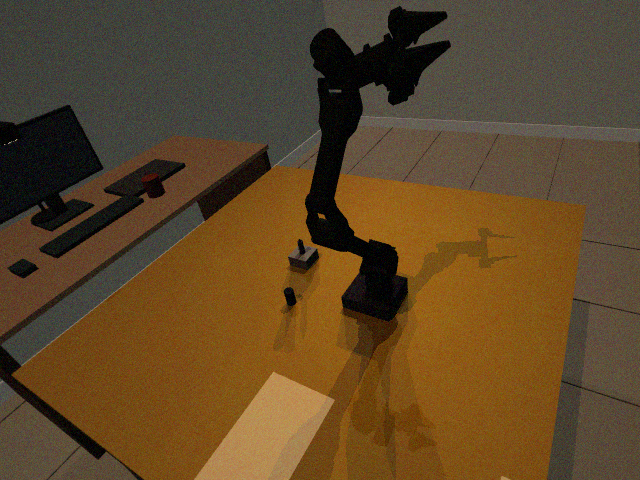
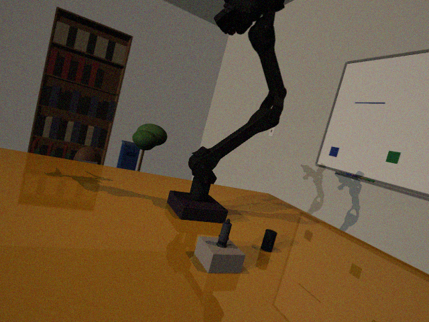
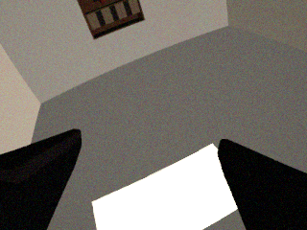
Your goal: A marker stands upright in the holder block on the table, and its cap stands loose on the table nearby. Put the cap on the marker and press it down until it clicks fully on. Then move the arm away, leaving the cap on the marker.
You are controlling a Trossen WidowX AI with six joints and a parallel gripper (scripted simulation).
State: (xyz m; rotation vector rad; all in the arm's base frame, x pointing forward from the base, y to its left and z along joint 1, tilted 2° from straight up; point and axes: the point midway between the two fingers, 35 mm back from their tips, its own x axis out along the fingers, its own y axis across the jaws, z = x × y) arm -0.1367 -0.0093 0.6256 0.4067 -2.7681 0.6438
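Now: gripper tip 66 cm above the marker cap, 40 cm short of it and 14 cm to the right of it. From my gripper tip the other things lie so: holder block (66 cm below, 47 cm ahead, 4 cm to the right).
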